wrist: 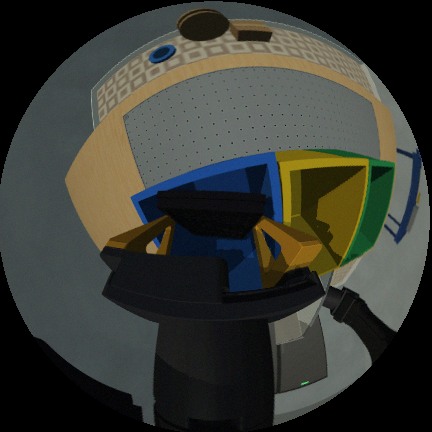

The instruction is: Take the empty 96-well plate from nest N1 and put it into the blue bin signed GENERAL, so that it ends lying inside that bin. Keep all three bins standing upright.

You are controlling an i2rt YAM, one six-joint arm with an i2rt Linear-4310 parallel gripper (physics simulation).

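Frame: origin at the arm's base, x back, y right, z up, level; millimetres.
Where they show: gripper, fingertip midpoint: (213, 217).
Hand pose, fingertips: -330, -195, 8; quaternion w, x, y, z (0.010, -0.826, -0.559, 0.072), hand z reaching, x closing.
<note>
After its pixels a point has its place, as x, y, z.
The black 96-well plate (212, 202) {-357, -182, 38} is between the two orange fingers of my gripper (213, 217) {-330, -195, 8}, which is shut on it. The plate is steeply tilted, so one long edge faces the view and its dark, shadowed face slopes away below. It is over the opening of the blue bin (200, 175) {-377, -184, 30}, with the bin's inside walls and floor showing around it. Whether the plate touches the bin cannot be told. The blue bin stands upright, left of the other bins. Its GENERAL sign and nest N1 do not show.
A yellow bin (325, 163) {-360, -81, 31} and a green bin (382, 164) stand upright to the right of the blue one. Behind them is a perforated grey board (250, 110) {-457, -82, -149} on the wooden table (95, 175) {-541, -594, -162}. A grey box (302, 357) with a green light is at the lower right.
</note>
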